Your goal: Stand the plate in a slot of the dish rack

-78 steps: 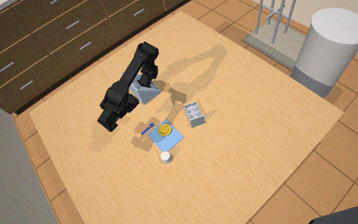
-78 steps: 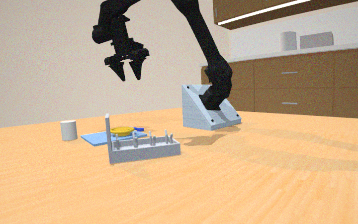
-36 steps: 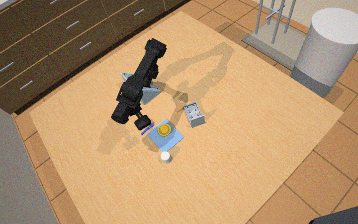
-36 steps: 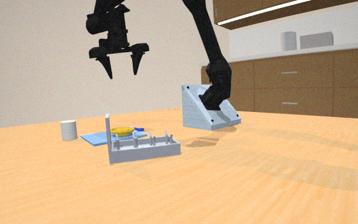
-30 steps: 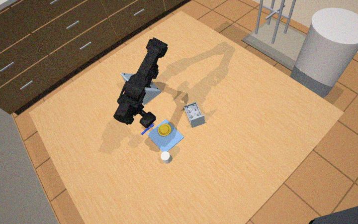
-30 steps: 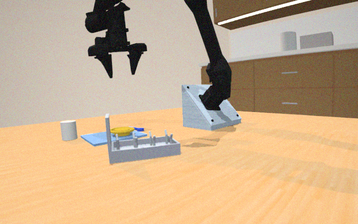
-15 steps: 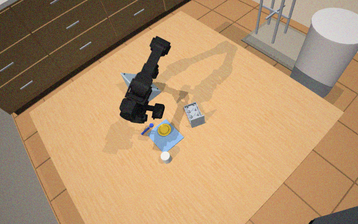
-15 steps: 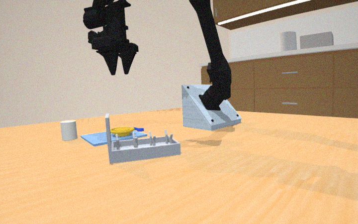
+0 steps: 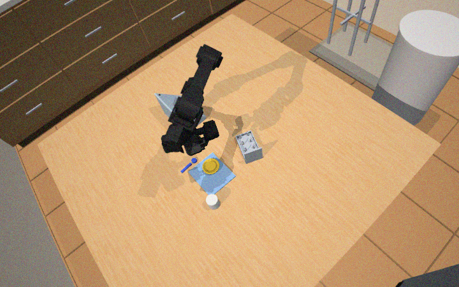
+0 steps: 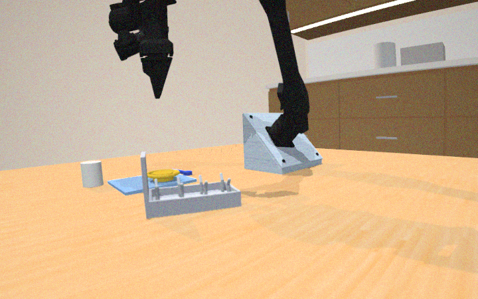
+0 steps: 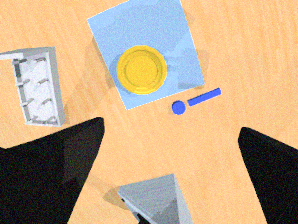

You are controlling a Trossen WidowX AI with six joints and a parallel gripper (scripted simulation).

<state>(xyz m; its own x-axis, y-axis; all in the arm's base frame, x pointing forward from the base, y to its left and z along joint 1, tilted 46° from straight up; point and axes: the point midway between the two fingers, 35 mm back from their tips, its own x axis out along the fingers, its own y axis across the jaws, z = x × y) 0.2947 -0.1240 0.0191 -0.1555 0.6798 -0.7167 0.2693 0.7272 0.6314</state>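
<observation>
Now: gripper tip 160 mm above the yellow plate, 30 mm to the right of it and 10 mm short of it. From my gripper tip the other things lie so: light blue mat 180 mm below, 30 mm ahead, 10 mm to the left; blue spoon 180 mm below, 60 mm behind, 40 mm to the right; white cup 150 mm below, 140 mm ahead, 50 mm to the right.
</observation>
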